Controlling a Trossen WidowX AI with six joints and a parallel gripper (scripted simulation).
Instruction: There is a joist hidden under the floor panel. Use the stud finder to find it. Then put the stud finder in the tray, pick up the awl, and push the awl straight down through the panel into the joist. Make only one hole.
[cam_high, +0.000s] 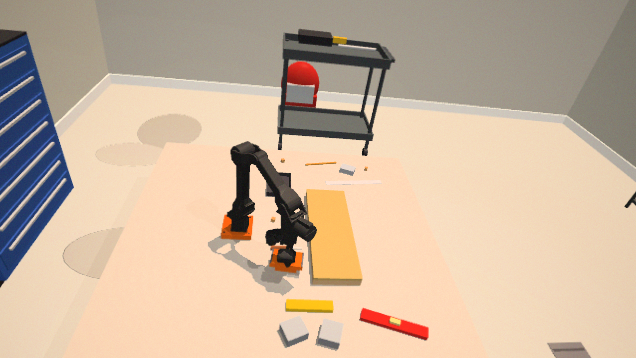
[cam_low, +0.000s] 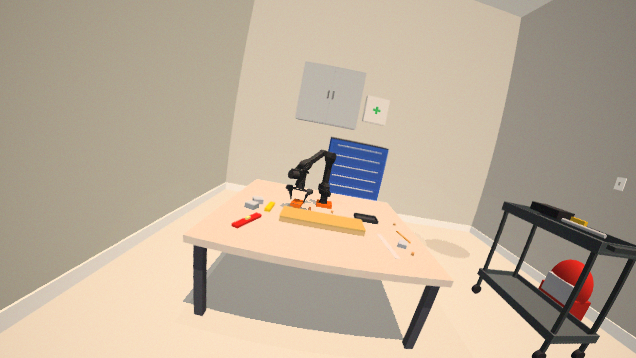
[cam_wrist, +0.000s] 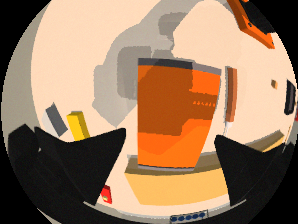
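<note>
My gripper tip is now 2 cm past the stud finder and 5 cm above it. The rest, counted from my gripper tip: red level 37 cm ahead, 22 cm to the right, 4 cm below; then yellow bar 8 cm ahead, 17 cm to the right, 5 cm below; then awl 10 cm to the left, 5 cm below.
</note>
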